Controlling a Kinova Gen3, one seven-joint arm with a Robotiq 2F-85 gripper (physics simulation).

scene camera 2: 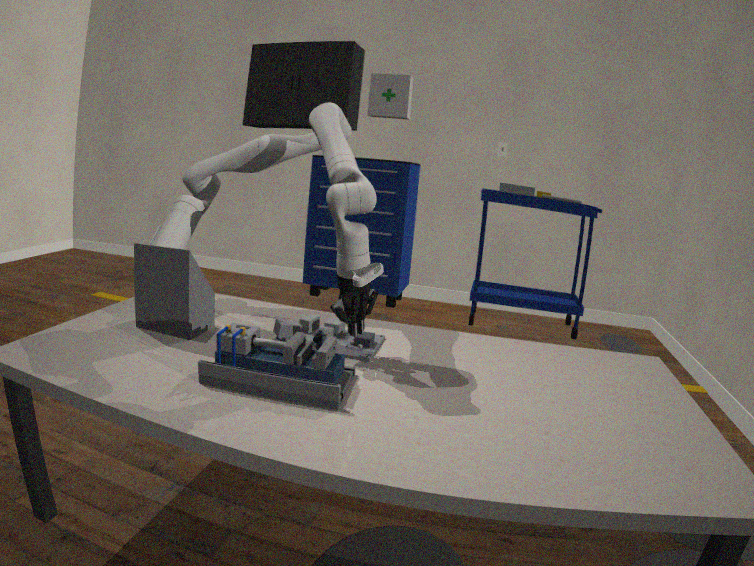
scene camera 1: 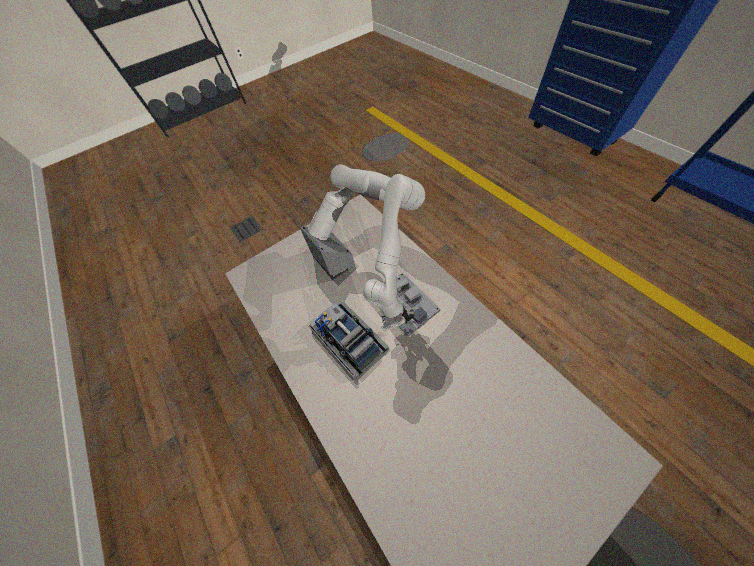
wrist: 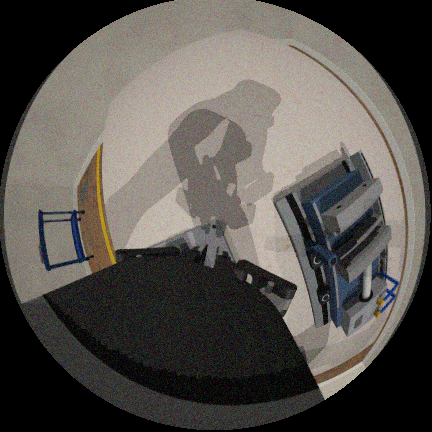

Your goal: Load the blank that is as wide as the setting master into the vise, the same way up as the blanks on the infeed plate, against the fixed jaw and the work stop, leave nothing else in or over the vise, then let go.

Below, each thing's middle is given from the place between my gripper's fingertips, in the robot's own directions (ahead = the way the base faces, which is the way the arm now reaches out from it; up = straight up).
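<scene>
My gripper: 5 cm above the grey infeed plate (scene camera 1: 423, 301), 9 cm to the right of it, 9 cm past it.
</scene>
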